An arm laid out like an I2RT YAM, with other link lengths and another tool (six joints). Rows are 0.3 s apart.
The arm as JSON. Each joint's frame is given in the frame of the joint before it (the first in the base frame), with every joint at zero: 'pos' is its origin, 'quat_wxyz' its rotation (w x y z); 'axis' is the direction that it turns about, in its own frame. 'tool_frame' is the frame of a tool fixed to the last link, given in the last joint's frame.
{
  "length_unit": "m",
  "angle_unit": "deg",
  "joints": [
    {
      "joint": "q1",
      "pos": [
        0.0,
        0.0,
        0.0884
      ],
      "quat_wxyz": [
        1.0,
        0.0,
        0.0,
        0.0
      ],
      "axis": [
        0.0,
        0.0,
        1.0
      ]
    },
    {
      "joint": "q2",
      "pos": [
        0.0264,
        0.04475,
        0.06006
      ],
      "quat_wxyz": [
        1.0,
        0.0,
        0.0,
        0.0
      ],
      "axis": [
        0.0,
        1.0,
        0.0
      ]
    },
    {
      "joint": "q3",
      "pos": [
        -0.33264,
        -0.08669,
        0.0
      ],
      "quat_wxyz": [
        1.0,
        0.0,
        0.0,
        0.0
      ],
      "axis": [
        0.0,
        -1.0,
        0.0
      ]
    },
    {
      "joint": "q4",
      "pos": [
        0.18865,
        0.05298,
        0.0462
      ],
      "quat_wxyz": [
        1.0,
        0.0,
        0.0,
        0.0
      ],
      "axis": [
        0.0,
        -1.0,
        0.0
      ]
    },
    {
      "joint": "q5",
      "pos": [
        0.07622,
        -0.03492,
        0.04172
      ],
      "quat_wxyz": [
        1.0,
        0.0,
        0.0,
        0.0
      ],
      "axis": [
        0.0,
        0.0,
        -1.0
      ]
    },
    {
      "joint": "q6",
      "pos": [
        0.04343,
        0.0,
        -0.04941
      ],
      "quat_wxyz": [
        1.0,
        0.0,
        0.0,
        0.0
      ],
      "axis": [
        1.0,
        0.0,
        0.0
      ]
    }
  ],
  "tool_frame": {
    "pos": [
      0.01,
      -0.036,
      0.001
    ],
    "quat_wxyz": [
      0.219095,
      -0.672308,
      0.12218,
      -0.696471
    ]
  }
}
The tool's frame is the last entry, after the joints.
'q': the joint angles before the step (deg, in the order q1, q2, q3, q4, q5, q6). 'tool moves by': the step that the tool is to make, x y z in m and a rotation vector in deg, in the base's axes. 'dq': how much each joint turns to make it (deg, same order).
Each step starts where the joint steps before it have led.
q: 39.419 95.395 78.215 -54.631 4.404 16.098
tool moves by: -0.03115 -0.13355 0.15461 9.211 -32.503 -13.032
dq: -24.763 -17.661 19.672 -3.214 -0.983 -12.634
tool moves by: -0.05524 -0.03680 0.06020 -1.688 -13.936 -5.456
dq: -8.000 -5.967 10.621 -2.906 0.022 -4.917
